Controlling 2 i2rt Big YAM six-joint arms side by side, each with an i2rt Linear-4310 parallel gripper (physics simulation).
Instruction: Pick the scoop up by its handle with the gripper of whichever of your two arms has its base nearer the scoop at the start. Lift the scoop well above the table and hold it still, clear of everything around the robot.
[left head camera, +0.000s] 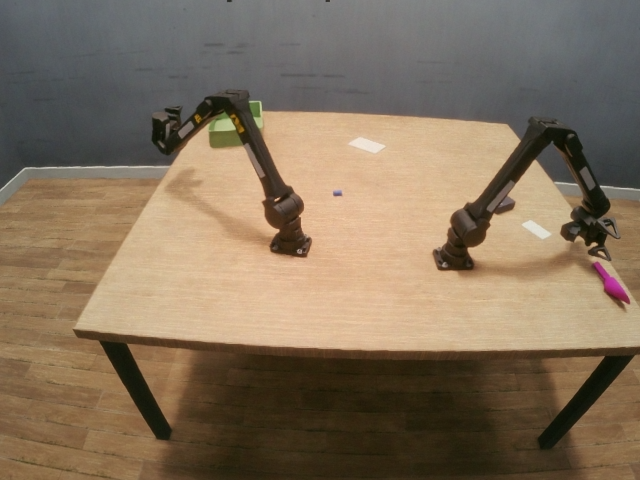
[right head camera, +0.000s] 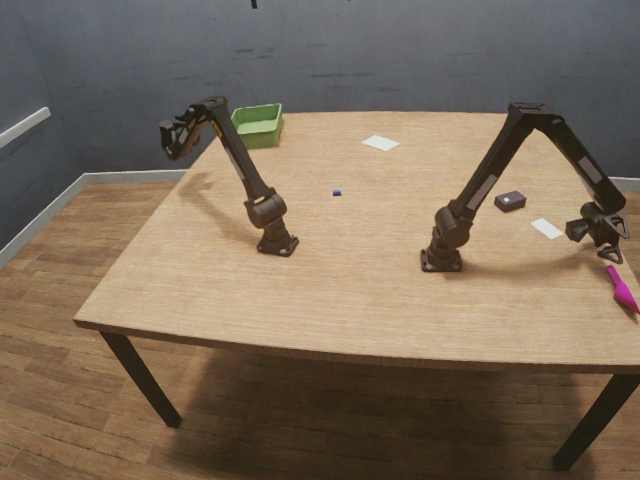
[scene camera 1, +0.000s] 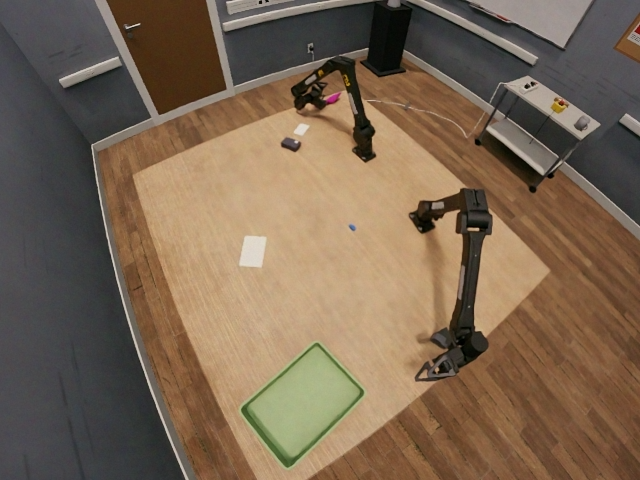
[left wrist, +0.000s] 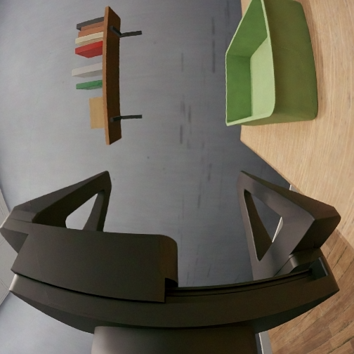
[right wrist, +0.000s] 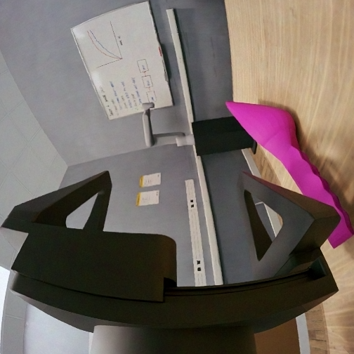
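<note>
The magenta scoop lies on the table near the edge at the right of both head camera views. Its handle points towards my right gripper, its blade towards the near right corner. My right gripper is open and empty, low near the handle end but apart from it. In the right wrist view the scoop is outside the fingers, beyond the right-hand finger, which hides a little of the handle. My left gripper is open and empty, raised at the opposite side of the table.
A green bin stands at the far left. A dark box and a white card lie near the right arm. A small blue object lies mid-table.
</note>
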